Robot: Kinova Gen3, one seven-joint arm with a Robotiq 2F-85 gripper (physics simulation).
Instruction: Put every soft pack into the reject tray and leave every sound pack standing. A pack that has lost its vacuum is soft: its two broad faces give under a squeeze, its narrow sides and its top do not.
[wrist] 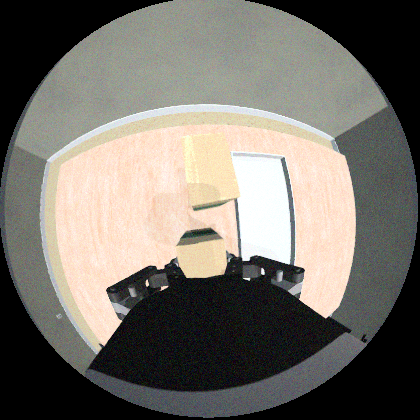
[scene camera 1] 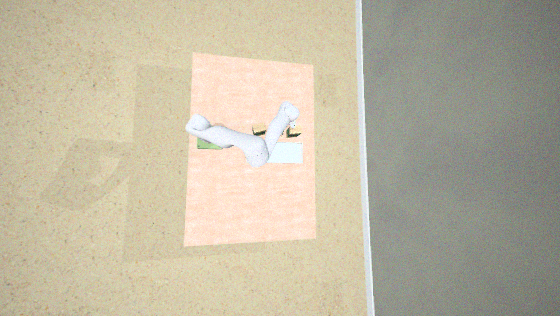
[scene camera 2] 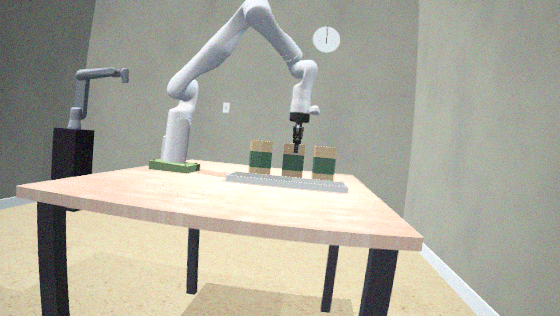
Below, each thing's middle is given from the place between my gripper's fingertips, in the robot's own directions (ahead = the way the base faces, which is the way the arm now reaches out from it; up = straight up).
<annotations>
Right now the pale reject tray (scene camera 2: pixel 238 177) is 16 cm to the right of my hand and 9 cm below it.
</annotations>
